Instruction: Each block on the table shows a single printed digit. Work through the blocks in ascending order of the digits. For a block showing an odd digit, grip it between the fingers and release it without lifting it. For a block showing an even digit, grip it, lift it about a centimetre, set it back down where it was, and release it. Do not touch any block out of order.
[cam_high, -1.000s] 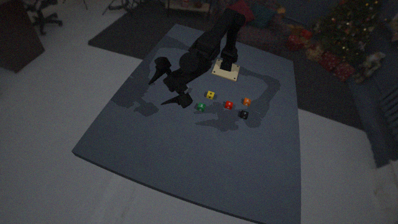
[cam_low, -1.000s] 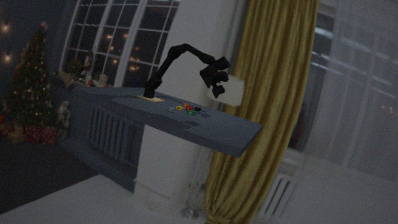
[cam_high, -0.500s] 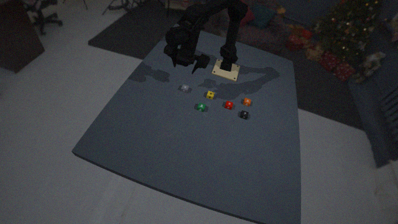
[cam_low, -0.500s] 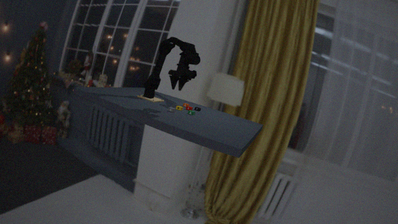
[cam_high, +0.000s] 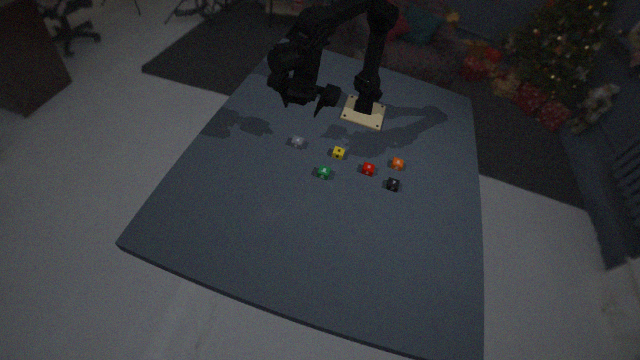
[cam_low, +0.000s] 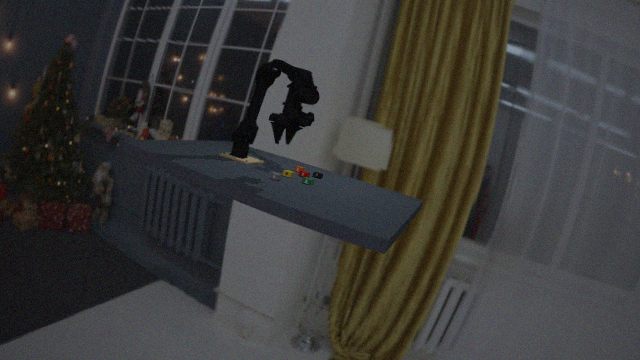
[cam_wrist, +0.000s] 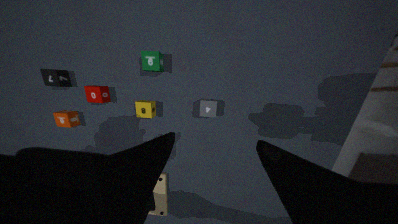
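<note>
Right now the red block is 23 cm to the left of my gripper tip, 12 cm below it and 3 cm ahead of it. Round my gripper tip: green block 12 cm below, 11 cm to the left, 9 cm ahead; grey block 12 cm below, 1 cm ahead; yellow block 13 cm to the left, 12 cm below.
</note>
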